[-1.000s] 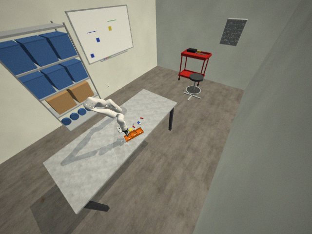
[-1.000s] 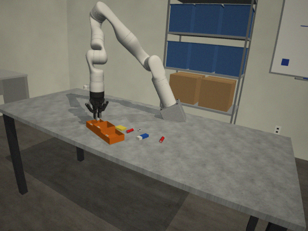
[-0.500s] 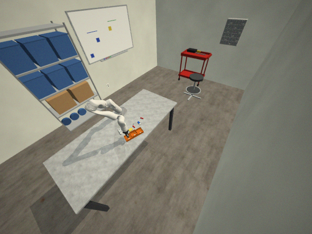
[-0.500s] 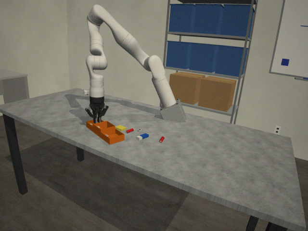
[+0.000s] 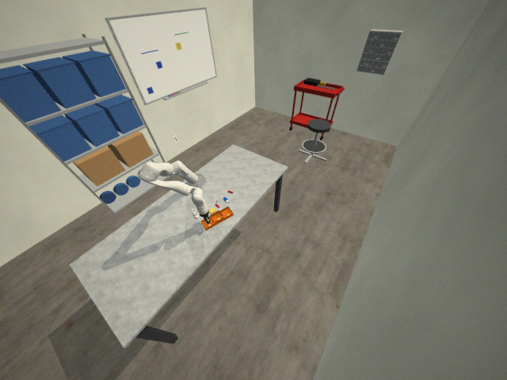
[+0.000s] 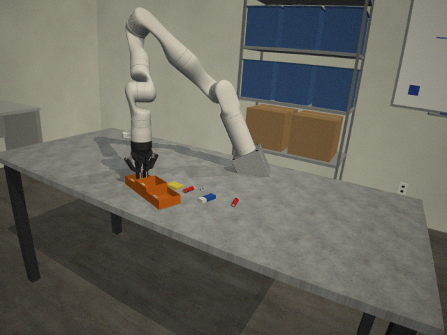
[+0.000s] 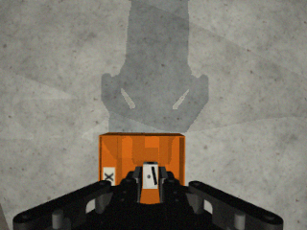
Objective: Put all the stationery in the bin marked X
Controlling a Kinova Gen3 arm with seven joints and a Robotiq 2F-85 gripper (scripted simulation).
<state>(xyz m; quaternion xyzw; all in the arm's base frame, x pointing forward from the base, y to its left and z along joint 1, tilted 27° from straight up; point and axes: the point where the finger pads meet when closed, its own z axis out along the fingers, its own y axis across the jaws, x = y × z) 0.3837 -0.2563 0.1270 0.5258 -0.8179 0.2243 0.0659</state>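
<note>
Right now my hand is 50 mm past the yellow block, 120 mm to the right of it and 30 mm above it. Round my hand: orange bins (40 mm ahead, 70 mm to the left, 10 mm below); then nut (80 mm behind, 220 mm to the left, 30 mm below); then grey sharpener-like piece (20 mm below).
</note>
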